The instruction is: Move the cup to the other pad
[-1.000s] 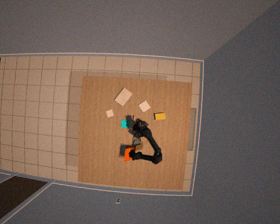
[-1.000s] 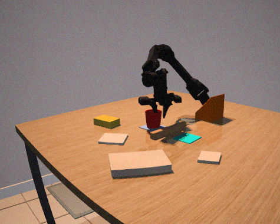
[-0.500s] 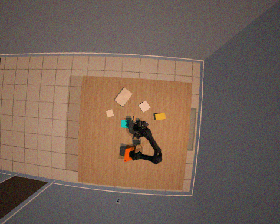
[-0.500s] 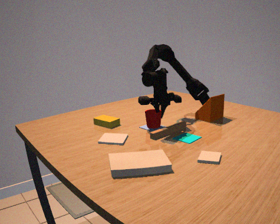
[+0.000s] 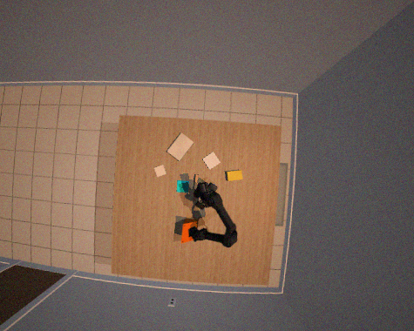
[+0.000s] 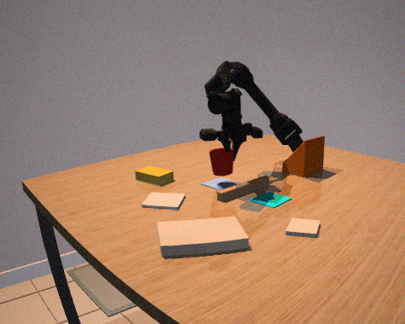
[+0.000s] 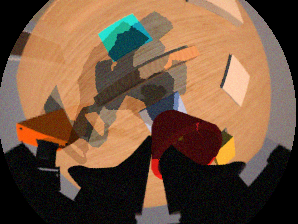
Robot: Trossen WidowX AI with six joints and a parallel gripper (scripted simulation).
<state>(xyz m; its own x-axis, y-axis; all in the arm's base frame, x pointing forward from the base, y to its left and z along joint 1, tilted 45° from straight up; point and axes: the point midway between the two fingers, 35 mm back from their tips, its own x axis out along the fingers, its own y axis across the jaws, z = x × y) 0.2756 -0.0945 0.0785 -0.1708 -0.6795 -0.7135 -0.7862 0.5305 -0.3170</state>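
Now: gripper tip 20 mm short of the grey-blue pad, 20 mm to the left of it and 80 mm above it. Also, from my gripper tip: dark red cup: 20 mm ahead, 20 mm to the right; low wooden bar: 40 mm ahead, 80 mm to the left, 70 mm below; small tan tile: 190 mm ahead, 350 mm to the left, 70 mm below.
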